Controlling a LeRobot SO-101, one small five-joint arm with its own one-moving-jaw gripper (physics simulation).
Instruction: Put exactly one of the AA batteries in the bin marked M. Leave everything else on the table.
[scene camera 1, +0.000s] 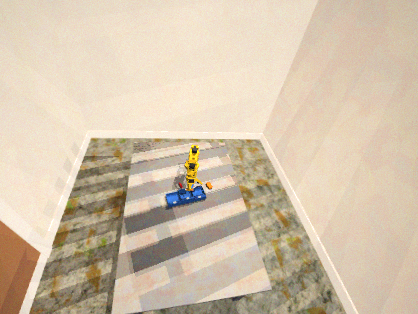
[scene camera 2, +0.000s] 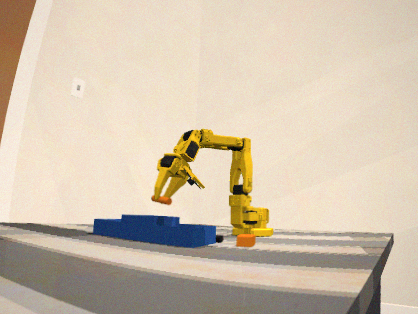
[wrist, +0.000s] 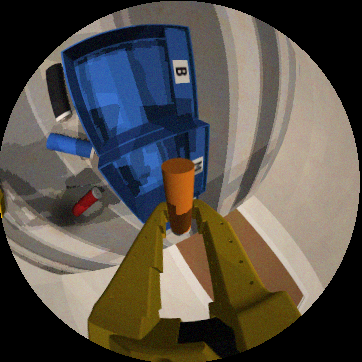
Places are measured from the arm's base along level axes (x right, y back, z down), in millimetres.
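Pixels of known places: hand at its tool point: (scene camera 1: 188, 189) (scene camera 2: 161, 201) (wrist: 167, 209).
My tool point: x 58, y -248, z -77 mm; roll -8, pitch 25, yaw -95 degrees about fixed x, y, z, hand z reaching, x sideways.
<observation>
Behind a point stands the place of what it marks.
My gripper (scene camera 2: 161, 199) @(x 58, y -248, z -77 mm) (wrist: 181, 212) @(x 58, y -248, z -77 mm) is shut on an orange battery (scene camera 2: 162, 200) @(x 41, y -261, z -78 mm) (wrist: 178, 187) @(x 34, y -251, z -83 mm), its two jaws pressing on the battery's sides. The battery is held above the blue bin block (scene camera 1: 172, 201) @(x 159, y -289, z -5 mm) (scene camera 2: 195, 236) @(x -60, y -273, z -18 mm). In the wrist view it overlaps the bin marked M (wrist: 145, 172) @(x 83, y -252, z -7 mm), whose label (wrist: 198, 165) @(x 64, y -297, z -42 mm) shows beside it. The bin marked B (wrist: 120, 90) @(x -6, y -238, z -7 mm) adjoins the M bin. A blue battery (wrist: 69, 144) @(x 24, y -188, z -13 mm) and a smaller red battery (wrist: 86, 201) @(x 91, y -174, z -13 mm) (scene camera 1: 180, 185) @(x 100, y -170, z -13 mm) lie on the table beside the bins. A thicker black battery (wrist: 57, 92) (scene camera 2: 219, 239) @(x -47, y -188, z -6 mm) lies near the B bin.
An orange box-shaped battery (scene camera 1: 209, 185) @(x -102, y -183, z -17 mm) (scene camera 2: 245, 240) @(x -112, y -200, z -11 mm) stands on the striped table (scene camera 1: 200, 270) @(x 33, y -714, z 0 mm) (scene camera 2: 300, 280) @(x -273, y -369, z 0 mm) near the end of the bin block. The yellow arm's base (scene camera 2: 252, 222) @(x -10, y 4, z -33 mm) stands behind it.
</observation>
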